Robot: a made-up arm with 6 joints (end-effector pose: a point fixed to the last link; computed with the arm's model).
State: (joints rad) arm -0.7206 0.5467 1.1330 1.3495 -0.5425 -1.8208
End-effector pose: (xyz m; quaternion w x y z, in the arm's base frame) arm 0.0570 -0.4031 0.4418 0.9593 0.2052 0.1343 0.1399
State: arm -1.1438 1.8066 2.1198 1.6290 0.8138 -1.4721
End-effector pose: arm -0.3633 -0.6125 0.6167 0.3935 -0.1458 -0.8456 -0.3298
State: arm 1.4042 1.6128 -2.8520 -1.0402 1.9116 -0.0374
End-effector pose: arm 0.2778 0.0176 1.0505 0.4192 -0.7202 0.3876 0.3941
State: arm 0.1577 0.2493 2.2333 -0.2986 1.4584 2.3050
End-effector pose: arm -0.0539 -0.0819 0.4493 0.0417 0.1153 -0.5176 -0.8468
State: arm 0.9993 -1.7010 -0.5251 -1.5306 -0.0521 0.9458
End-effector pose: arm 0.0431 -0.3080 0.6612 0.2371 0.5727 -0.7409 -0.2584
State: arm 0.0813 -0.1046 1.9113 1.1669 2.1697 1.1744
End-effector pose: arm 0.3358 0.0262 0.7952 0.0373 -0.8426 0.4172 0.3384
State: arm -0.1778 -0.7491 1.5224 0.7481 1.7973 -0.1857
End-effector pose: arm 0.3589 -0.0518 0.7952 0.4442 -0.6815 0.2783 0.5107
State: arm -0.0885 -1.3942 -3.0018 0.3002 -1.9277 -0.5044
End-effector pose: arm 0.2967 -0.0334 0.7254 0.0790 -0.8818 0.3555 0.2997
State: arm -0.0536 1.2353 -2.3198 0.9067 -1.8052 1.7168
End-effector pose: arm -0.0029 -0.6398 0.7048 0.8096 -0.1743 0.5314 0.1783
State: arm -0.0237 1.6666 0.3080 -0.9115 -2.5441 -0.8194
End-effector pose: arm 0.2495 -0.0380 1.2241 0.3407 0.0728 -0.7467 0.5667
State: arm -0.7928 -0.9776 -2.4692 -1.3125 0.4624 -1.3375
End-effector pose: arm -0.2854 -0.4648 0.7304 0.2425 -0.3928 -0.8870 -0.0108
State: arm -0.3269 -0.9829 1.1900 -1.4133 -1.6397 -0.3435
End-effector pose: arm -0.1189 -0.0970 0.2170 0.8816 0.4318 -0.0244 -0.1891
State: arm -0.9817 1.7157 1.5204 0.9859 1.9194 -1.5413
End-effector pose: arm -0.4952 -0.1426 0.4675 0.1949 -0.2813 -0.4916 -0.8008
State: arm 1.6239 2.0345 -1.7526 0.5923 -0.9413 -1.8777
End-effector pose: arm -0.1963 -0.2622 0.6839 0.1374 -0.1443 -0.8873 -0.4160
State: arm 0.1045 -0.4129 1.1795 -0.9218 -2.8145 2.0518
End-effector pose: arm 0.0000 -0.0081 1.0229 0.3528 -0.3856 -0.7285 0.4429
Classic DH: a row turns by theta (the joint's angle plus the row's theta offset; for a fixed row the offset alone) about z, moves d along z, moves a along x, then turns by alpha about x. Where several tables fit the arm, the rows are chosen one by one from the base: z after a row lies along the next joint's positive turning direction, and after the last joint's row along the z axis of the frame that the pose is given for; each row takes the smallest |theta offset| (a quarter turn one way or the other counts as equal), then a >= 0, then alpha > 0; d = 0 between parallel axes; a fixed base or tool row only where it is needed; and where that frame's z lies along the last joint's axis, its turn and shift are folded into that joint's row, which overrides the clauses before.
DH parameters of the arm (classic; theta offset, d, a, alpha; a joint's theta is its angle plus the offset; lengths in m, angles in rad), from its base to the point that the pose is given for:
base (fixed): 1.3882 0.6756 -0.0979 -1.4713
joint 1: -1.5525 0.109 0.0438 1.7525
joint 2: 0.1011 0.0834 -0.05 1.5708
joint 3: 0 0.12 -0.09 1.5708
joint 4: 0 0.07 -0.02 1.5708
joint 5: 0.05 0.0399 0.03 -1.6376
joint 6: 0.6757 -0.3544 0.3363 -0.4661
tool (fixed): 1.8604 0.1555 0 0

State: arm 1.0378 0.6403 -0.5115 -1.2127 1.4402 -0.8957
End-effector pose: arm -0.0955 -0.1788 0.3113 0.2372 0.3478 0.6223 0.6599
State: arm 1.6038 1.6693 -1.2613 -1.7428 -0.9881 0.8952
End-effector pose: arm -0.2087 0.2692 0.5848 0.4553 0.7199 0.4737 0.2237
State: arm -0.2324 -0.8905 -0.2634 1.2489 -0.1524 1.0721
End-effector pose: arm -0.3677 -0.3381 0.3581 0.5133 -0.1382 -0.6042 -0.5936
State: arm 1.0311 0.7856 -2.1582 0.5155 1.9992 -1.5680
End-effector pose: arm 0.1192 -0.5070 0.6822 0.9782 0.0748 -0.1901 -0.0358
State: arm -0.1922 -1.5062 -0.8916 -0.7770 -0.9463 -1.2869
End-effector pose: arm -0.0519 -0.5309 0.6929 0.8290 -0.4242 0.2862 0.2255
